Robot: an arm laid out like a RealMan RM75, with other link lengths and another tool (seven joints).
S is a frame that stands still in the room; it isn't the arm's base.
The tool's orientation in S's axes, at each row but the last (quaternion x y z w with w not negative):
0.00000 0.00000 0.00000 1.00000
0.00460 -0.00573 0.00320 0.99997
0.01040 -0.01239 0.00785 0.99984
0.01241 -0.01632 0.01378 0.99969
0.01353 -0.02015 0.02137 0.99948
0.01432 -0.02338 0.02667 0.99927
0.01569 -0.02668 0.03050 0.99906
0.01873 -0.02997 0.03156 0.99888
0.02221 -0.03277 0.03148 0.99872
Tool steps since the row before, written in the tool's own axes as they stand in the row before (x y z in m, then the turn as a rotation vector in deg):
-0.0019 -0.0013 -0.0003 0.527 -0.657 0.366
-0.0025 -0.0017 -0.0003 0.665 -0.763 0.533
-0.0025 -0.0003 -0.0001 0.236 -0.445 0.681
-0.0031 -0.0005 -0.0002 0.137 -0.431 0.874
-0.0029 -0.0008 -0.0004 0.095 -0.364 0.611
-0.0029 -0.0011 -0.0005 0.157 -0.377 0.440
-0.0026 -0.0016 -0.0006 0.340 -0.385 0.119
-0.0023 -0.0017 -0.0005 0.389 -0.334 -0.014
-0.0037 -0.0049 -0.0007 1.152 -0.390 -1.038
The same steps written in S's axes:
-0.0019 -0.0013 -0.0003 0.527 -0.657 0.366
-0.0025 -0.0017 -0.0003 0.664 -0.764 0.534
-0.0025 -0.0003 -0.0002 0.226 -0.456 0.677
-0.0031 -0.0006 -0.0003 0.121 -0.449 0.867
-0.0028 -0.0009 -0.0005 0.086 -0.377 0.605
-0.0028 -0.0012 -0.0007 0.157 -0.381 0.436
-0.0025 -0.0017 -0.0008 0.356 -0.368 0.126
-0.0022 -0.0018 -0.0007 0.410 -0.308 -0.002
-0.0033 -0.0051 -0.0012 1.239 -0.270 -0.974

